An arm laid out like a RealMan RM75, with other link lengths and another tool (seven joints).
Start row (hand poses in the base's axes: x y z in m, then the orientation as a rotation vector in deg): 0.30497 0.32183 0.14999 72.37 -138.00 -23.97
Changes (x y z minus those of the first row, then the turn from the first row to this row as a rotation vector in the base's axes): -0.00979 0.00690 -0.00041 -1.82 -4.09 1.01; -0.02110 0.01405 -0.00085 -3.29 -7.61 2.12; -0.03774 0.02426 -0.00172 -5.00 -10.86 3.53; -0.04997 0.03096 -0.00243 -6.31 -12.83 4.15; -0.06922 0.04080 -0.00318 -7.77 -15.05 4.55; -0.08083 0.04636 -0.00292 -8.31 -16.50 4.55; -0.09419 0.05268 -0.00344 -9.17 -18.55 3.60; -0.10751 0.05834 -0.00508 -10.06 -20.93 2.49; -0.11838 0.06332 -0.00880 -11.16 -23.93 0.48
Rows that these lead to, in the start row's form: 0.29518 0.32873 0.14958 74.79 -140.44 -19.13; 0.28387 0.33588 0.14914 77.17 -142.26 -14.91; 0.26723 0.34609 0.14827 79.61 -143.48 -10.34; 0.25500 0.35279 0.14756 80.67 -144.31 -7.25; 0.23575 0.36263 0.14681 81.49 -145.42 -3.83; 0.22414 0.36819 0.14707 81.92 -146.41 -2.18; 0.21078 0.37451 0.14655 81.34 -148.54 0.04; 0.19746 0.38017 0.14491 80.66 -151.02 2.52; 0.18659 0.38515 0.14119 79.01 -154.59 5.51
